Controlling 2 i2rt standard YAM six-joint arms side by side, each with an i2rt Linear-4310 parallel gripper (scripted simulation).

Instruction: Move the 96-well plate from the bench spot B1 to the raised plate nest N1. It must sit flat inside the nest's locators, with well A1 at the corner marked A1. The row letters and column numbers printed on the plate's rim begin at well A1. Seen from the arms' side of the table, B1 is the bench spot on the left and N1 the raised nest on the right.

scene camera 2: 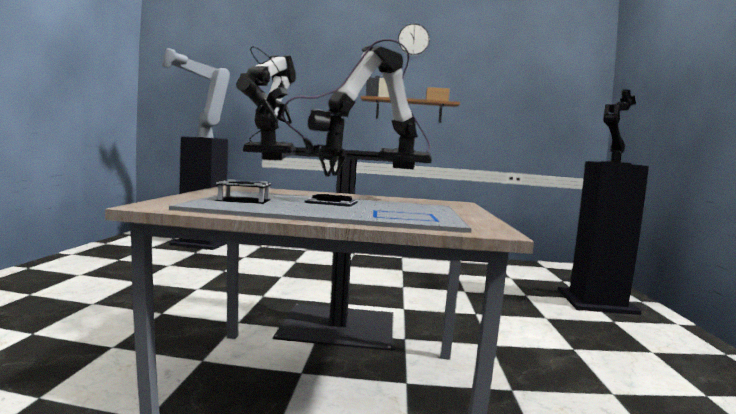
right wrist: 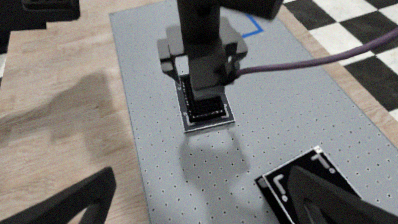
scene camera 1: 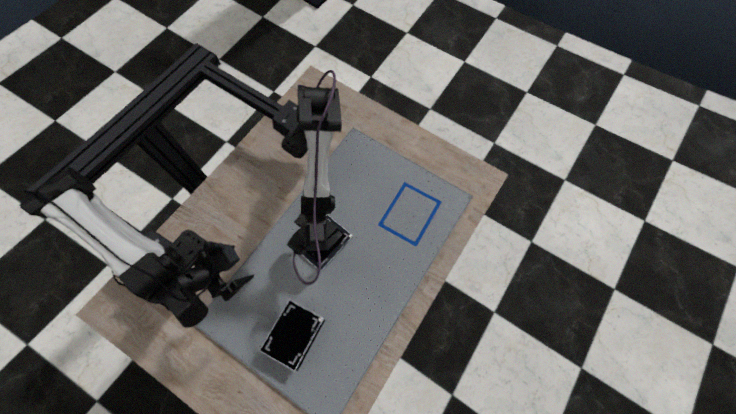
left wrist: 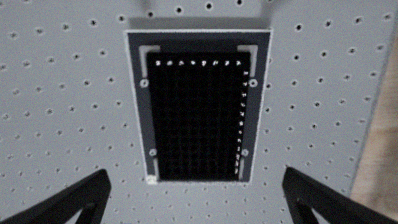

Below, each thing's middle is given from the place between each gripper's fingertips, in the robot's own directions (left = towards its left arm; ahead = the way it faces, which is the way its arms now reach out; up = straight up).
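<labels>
My left gripper [scene camera 2: 331,175] is 10 mm to the right of the 96-well plate [left wrist: 207,106] and 90 mm above it. Going by its middle, the plate is nearer to my left gripper than to my right hand.
My right hand, meanwhile, is 60 mm short of the plate, 220 mm to the right of it and 270 mm above it.
</labels>
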